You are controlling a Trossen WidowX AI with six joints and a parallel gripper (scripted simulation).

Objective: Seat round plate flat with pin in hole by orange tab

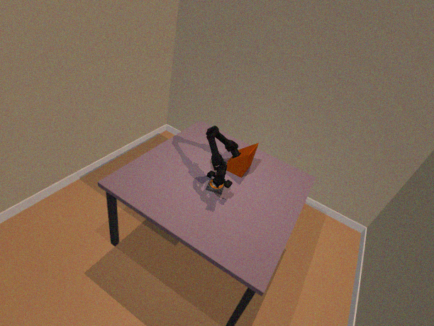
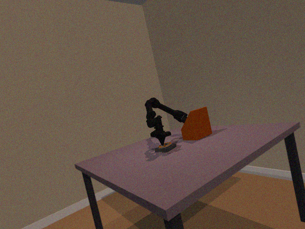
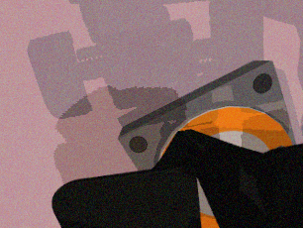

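The round plate lies 30 mm behind my gripper tip, 10 mm to the right of it and 10 mm below it. The rest, counted from my gripper tip: square grey base: 50 mm behind, 30 mm to the right, 20 mm below.
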